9 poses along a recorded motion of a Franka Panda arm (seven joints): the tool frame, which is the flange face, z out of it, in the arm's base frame.
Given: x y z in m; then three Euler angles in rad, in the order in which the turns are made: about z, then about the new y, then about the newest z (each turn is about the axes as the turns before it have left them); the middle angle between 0 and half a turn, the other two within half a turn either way.
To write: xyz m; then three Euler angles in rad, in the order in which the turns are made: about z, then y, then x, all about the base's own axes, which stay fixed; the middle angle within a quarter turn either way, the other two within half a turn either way. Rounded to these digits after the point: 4 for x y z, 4 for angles.
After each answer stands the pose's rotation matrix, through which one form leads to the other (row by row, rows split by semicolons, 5 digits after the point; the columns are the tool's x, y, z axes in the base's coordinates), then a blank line. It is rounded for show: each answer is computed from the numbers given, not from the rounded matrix.
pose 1, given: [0.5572 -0.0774 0.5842 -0.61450 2.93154 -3.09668]
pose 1, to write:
[0.5572 -0.0774 0.5842 0.6699 0.1712 3.0193]
0.77241 -0.61185 0.17037; -0.59999 -0.79092 -0.12022; 0.20830 -0.00936 -0.97802

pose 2, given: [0.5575 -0.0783 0.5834 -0.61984 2.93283 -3.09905]
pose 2, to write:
[0.5575 -0.0783 0.5834 0.6728 0.1695 3.0191]
0.77087 -0.61425 0.16870; -0.60240 -0.78907 -0.12039; 0.20706 -0.00881 -0.97829

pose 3, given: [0.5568 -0.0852 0.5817 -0.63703 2.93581 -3.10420]
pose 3, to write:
[0.5568 -0.0852 0.5817 0.6847 0.1650 3.0181]
0.76412 -0.62381 0.16426; -0.61191 -0.78154 -0.12154; 0.20419 -0.00764 -0.97890

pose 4, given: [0.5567 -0.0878 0.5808 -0.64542 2.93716 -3.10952]
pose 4, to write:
[0.5567 -0.0878 0.5808 0.6876 0.1629 3.0175]
0.76252 -0.62631 0.16218; -0.61432 -0.77955 -0.12212; 0.20291 -0.00651 -0.97918

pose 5, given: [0.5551 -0.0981 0.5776 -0.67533 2.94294 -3.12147]
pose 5, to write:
[0.5551 -0.0981 0.5776 0.7052 0.1546 3.0164]
0.75242 -0.64042 0.15403; -0.62844 -0.76801 -0.12337; 0.19731 -0.00397 -0.98033

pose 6, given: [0.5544 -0.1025 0.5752 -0.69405 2.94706 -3.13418]
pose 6, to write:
[0.5544 -0.1025 0.5752 0.7108 0.1491 3.0162]
0.74940 -0.64523 0.14859; -0.63327 -0.76399 -0.12365; 0.19330 -0.00143 -0.98114

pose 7, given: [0.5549 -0.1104 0.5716 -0.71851 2.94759 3.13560]
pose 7, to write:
[0.5549 -0.1104 0.5716 0.7219 0.1456 3.0130]
0.74260 -0.65383 0.14513; -0.64139 -0.75664 -0.12691; 0.19278 0.00116 -0.98124

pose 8, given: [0.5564 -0.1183 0.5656 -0.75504 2.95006 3.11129]
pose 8, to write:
[0.5564 -0.1183 0.5656 0.7340 0.1391 3.0095]
0.73536 -0.66334 0.13863; -0.65041 -0.74829 -0.13046; 0.19028 0.00577 -0.98171

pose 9, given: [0.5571 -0.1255 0.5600 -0.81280 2.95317 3.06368]
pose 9, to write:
[0.5571 -0.1255 0.5600 0.7438 0.1291 3.0040]
0.72978 -0.67145 0.12877; -0.65769 -0.74091 -0.13603; 0.18674 0.01458 -0.98230

